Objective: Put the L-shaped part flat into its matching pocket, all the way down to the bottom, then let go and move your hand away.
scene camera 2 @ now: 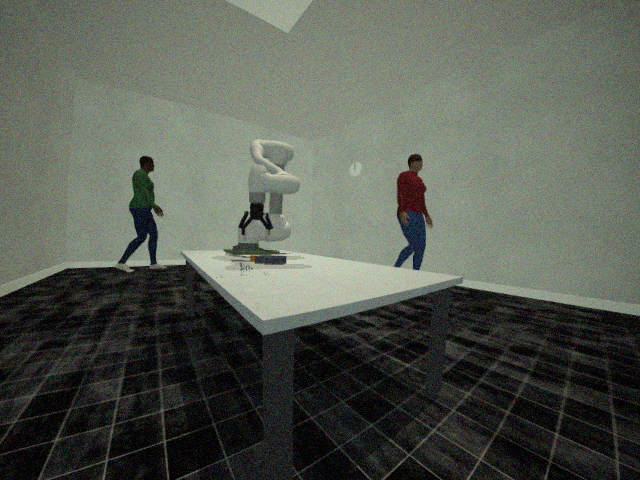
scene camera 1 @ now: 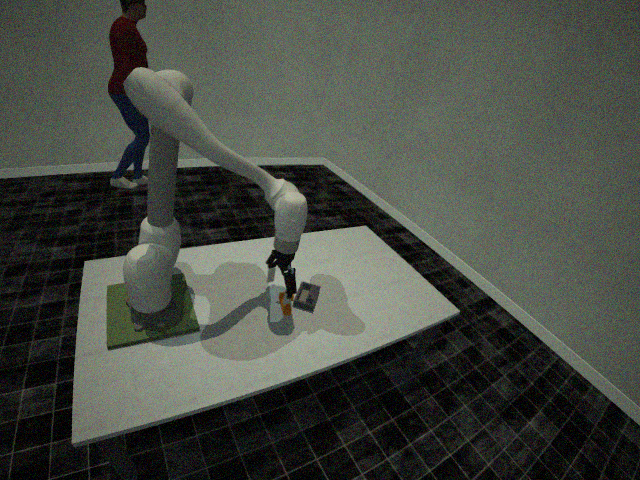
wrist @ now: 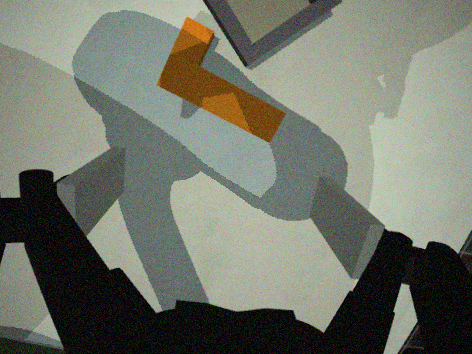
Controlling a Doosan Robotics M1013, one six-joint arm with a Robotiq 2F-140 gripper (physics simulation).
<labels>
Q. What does the orange L-shaped part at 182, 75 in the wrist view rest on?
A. The table.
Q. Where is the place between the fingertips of my gripper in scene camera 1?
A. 277, 292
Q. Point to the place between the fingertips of my gripper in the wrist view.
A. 222, 183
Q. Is my gripper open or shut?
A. Open.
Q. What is my gripper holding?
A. Nothing.
</labels>
